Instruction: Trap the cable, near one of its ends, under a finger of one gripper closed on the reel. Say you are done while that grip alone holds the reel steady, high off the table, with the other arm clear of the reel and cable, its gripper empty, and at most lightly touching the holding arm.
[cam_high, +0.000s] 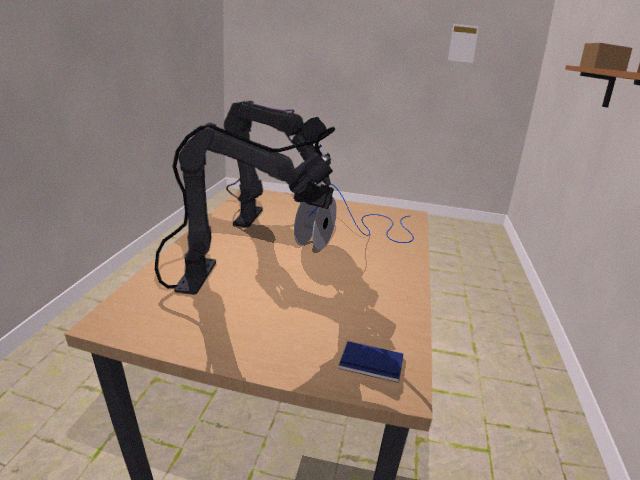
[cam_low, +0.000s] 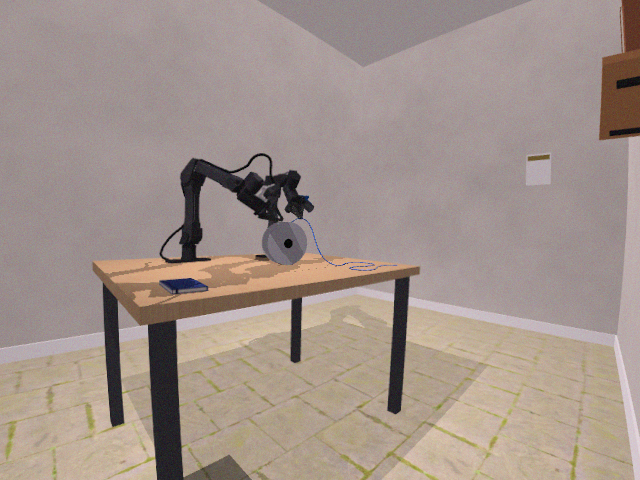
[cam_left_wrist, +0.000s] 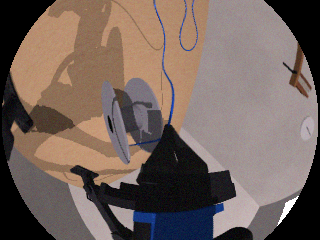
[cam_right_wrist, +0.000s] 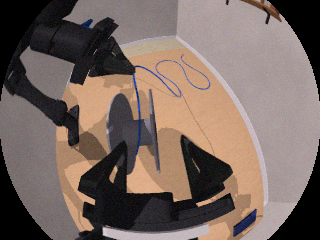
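The grey reel is 12 cm below my left hand, 7 cm to the right of it and 2 cm behind it. Also, from my left hand: blue book: 64 cm to the right, 22 cm ahead, 21 cm below.
My right hand is 11 cm above the grey reel, 6 cm to the right of it and 2 cm past it. The rest, counted from my right hand: blue book (51 cm to the right, 23 cm ahead, 20 cm below).
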